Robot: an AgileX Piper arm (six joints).
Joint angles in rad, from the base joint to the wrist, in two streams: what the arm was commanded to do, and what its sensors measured. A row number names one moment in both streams.
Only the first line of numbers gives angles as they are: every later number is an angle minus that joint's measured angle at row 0.
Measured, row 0:
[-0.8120, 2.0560, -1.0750, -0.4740, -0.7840, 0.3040]
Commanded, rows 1 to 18:
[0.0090, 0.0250, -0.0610, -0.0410, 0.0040, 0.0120]
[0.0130, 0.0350, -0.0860, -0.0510, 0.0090, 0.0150]
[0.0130, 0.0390, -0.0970, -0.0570, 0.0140, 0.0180]
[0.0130, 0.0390, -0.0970, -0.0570, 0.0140, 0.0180]
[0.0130, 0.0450, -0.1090, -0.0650, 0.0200, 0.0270]
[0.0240, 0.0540, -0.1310, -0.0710, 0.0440, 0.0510]
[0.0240, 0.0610, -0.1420, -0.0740, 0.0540, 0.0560]
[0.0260, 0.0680, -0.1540, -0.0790, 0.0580, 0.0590]
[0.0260, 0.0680, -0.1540, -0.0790, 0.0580, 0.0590]
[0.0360, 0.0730, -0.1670, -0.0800, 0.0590, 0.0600]
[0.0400, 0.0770, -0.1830, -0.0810, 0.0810, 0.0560]
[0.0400, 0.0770, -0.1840, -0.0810, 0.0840, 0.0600]
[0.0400, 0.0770, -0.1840, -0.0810, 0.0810, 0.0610]
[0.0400, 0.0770, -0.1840, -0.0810, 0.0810, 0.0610]
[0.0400, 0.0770, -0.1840, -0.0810, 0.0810, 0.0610]
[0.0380, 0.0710, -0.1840, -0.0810, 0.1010, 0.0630]
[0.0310, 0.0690, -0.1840, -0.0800, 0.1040, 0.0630]
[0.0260, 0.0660, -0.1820, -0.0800, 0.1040, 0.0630]
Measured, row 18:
[0.0060, 0.0720, -0.1640, -0.0290, 0.1520, 0.0640]
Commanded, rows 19 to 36:
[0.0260, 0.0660, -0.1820, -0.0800, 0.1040, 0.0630]
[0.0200, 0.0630, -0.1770, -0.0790, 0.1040, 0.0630]
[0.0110, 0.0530, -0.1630, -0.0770, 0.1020, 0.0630]
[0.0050, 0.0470, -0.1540, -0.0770, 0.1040, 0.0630]
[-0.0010, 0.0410, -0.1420, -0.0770, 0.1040, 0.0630]
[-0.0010, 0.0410, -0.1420, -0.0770, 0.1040, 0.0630]
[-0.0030, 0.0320, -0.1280, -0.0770, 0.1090, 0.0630]
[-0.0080, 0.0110, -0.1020, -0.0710, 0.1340, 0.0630]
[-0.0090, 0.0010, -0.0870, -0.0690, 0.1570, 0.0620]
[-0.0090, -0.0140, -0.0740, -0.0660, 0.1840, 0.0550]
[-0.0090, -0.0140, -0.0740, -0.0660, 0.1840, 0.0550]
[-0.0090, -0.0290, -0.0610, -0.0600, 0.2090, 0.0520]
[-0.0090, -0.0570, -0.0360, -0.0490, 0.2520, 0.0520]
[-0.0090, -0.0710, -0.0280, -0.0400, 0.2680, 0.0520]
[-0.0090, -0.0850, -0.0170, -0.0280, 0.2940, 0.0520]
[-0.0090, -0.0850, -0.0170, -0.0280, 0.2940, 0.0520]
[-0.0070, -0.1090, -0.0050, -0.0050, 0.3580, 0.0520]
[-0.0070, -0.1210, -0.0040, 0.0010, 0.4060, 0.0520]
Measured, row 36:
[-0.0030, -0.0800, -0.0150, -0.0280, 0.3110, 0.0620]
